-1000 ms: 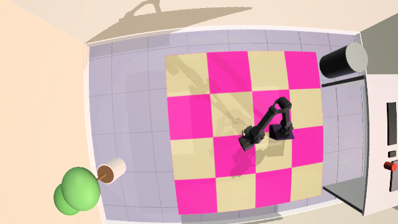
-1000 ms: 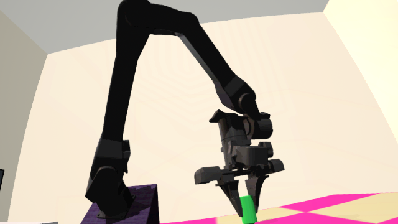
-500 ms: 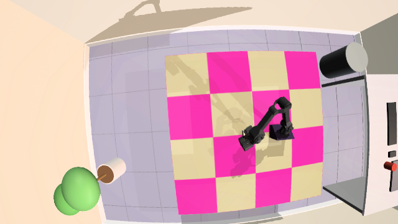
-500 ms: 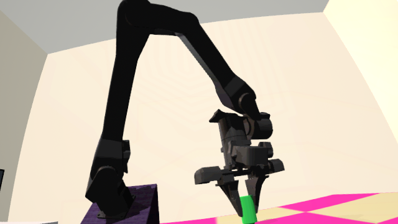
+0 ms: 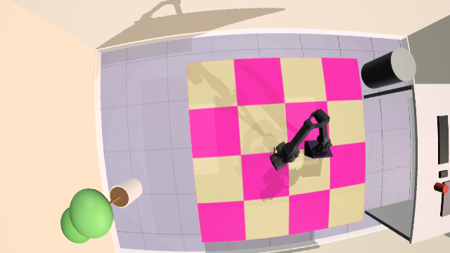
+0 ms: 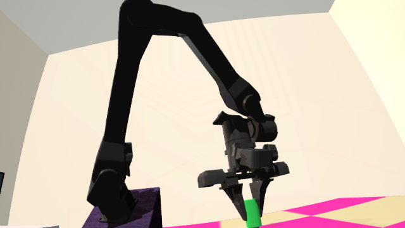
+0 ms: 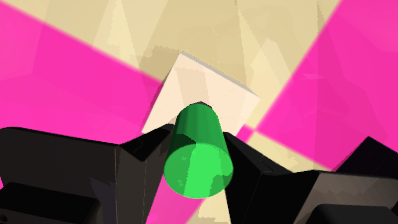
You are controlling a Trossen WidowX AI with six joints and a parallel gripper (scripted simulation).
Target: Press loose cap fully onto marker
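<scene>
Now: gripper tip 1 cm below the green cap. From my gripper tip the other things lie so: pale holder block (5 cm below).
</scene>
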